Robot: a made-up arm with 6 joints. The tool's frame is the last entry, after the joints. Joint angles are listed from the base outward.
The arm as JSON. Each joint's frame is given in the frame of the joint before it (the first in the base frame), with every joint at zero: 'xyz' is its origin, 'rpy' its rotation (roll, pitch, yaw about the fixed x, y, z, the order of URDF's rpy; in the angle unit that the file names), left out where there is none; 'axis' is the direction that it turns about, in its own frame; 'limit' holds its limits. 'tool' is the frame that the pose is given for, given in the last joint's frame.
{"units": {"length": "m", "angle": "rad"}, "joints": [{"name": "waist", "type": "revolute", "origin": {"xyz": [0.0, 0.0, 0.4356], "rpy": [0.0, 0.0, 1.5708]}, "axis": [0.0, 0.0, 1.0], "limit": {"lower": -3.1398, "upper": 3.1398}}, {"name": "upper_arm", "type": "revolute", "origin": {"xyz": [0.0, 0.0, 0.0], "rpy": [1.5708, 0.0, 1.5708]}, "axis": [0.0, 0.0, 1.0], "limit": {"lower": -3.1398, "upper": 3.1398}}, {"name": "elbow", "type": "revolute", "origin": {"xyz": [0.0, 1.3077, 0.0], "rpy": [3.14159, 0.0, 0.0]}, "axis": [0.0, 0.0, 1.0], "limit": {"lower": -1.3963, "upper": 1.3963}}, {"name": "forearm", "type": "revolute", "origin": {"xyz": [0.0, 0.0, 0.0], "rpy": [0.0, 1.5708, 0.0]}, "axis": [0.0, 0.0, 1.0], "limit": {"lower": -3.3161, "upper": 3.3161}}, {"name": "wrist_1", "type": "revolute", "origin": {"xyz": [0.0, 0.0, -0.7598], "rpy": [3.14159, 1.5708, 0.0]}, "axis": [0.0, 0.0, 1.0], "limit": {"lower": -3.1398, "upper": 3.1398}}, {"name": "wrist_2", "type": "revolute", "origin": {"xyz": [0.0, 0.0, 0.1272], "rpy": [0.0, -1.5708, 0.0]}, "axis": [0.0, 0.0, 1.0], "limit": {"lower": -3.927, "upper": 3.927}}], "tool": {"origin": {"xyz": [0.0, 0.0, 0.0], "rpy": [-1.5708, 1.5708, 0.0]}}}
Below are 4 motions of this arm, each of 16 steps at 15 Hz.
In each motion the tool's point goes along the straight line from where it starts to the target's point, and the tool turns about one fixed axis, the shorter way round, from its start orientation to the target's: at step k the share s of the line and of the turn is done. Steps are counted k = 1, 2, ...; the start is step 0. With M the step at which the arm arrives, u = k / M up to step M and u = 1 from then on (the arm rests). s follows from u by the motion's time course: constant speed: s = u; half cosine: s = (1 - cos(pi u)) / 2; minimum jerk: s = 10 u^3 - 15 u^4 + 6 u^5.
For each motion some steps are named. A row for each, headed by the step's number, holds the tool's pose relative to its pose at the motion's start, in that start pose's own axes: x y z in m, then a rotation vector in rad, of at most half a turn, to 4 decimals.
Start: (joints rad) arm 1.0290 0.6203 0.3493 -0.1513 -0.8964 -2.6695
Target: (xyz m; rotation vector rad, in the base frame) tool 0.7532 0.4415 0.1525 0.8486 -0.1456 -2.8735
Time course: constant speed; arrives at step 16
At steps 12, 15, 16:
12: 0.5298 -0.0428 0.8773 1.0446 -0.9872 -0.2491
15: 0.6623 -0.0535 1.0966 1.3057 -1.2341 -0.3114
16: 0.7064 -0.0571 1.1697 1.3928 -1.3163 -0.3321

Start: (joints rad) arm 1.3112 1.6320 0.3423 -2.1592 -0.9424 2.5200
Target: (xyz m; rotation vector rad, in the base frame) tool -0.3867 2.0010 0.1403 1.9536 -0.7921 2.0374
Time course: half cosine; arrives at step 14
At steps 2, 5, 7, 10, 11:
2: 0.0277 0.0259 0.0368 -0.0080 -0.0948 0.0475
5: 0.1585 0.1479 0.2105 -0.0455 -0.5420 0.2713
7: 0.2800 0.2613 0.3718 -0.0803 -0.9573 0.4792
10: 0.4546 0.4243 0.6036 -0.1304 -1.5542 0.7780
11: 0.4989 0.4657 0.6625 -0.1431 -1.7058 0.8539

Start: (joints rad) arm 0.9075 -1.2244 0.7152 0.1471 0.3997 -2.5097
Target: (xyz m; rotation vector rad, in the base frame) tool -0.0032 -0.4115 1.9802 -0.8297 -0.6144 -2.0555
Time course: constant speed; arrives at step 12
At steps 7, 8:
7: -0.3185 -0.4216 0.5160 0.5328 -0.0155 0.0040
8: -0.3639 -0.4819 0.5897 0.6089 -0.0177 0.0045

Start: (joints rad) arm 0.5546 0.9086 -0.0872 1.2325 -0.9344 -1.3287
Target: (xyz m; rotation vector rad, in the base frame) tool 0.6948 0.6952 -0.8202 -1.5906 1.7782 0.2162
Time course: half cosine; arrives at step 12
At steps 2, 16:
2: 0.0467 0.0627 -0.0754 -0.0796 0.0348 0.0083
16: 0.6966 0.9367 -1.1259 -1.1883 0.5200 0.1235

